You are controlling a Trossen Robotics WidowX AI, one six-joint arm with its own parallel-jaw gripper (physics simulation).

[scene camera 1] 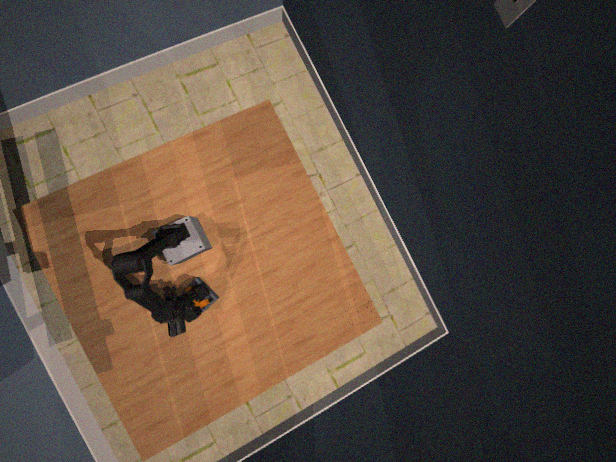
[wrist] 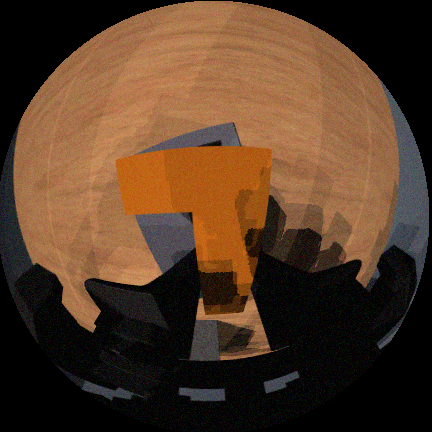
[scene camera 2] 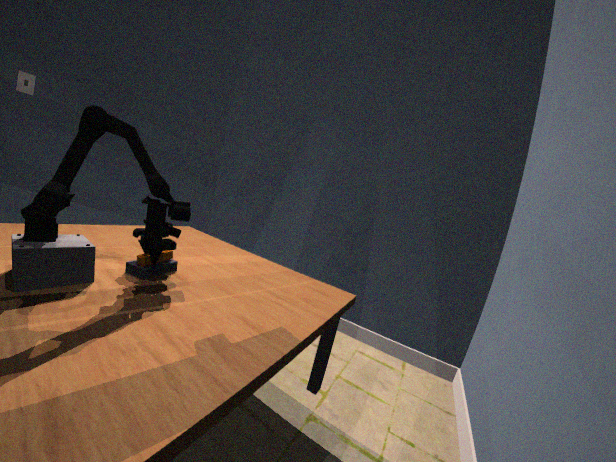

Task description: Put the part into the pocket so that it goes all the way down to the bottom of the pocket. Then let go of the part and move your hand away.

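Frame: origin at the arm's base, x ahead, y left, z up, level; millimetres.
Seen in the pictures: gripper, between the fingertips: [scene camera 1: 194, 295] [wrist: 221, 249] [scene camera 2: 151, 262]; arm's base, origin of its link: [scene camera 1: 180, 232] [scene camera 2: 39, 238].
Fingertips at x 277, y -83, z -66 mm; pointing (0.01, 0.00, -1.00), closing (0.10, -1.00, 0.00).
Pixels of each thing's top centre, then the offset from my fingertips to it. "pt": a spot on its surface instead. Level surfaces: height alone.
- orange L-shaped part, centre of its top: [wrist: 196, 275] [scene camera 2: 154, 249] [scene camera 1: 195, 297] dx +11, dy +16, dz +42 mm
- blue-grey block with the pocket, a spot on its surface: [wrist: 225, 132] pt dx +83, dy +4, dz -2 mm
- wooden table, height of its surface: dz -38 mm
The orange L-shaped part [scene camera 1: 201, 303] [scene camera 2: 165, 256] [wrist: 220, 180] is between the fingers of my gripper [scene camera 2: 154, 260] [wrist: 221, 249], which is shut on its stem. The part is over the blue-grey block with the pocket [scene camera 1: 214, 296] [scene camera 2: 165, 268] [wrist: 225, 132]. In scene camera 2 the part shows above the block's top and looks about level. In the wrist view the part covers most of the block; a dark sliver of the pocket shows past its far edge. Whether the part's underside is on the rim or partly inside the pocket is hidden.
The arm's grey base box [scene camera 1: 192, 250] [scene camera 2: 53, 267] stands on the wooden table [scene camera 1: 280, 225] [scene camera 2: 240, 300] [wrist: 200, 65], near the block. The arm arches from it to the gripper. Shadows of the arm fall on the table beside the block.
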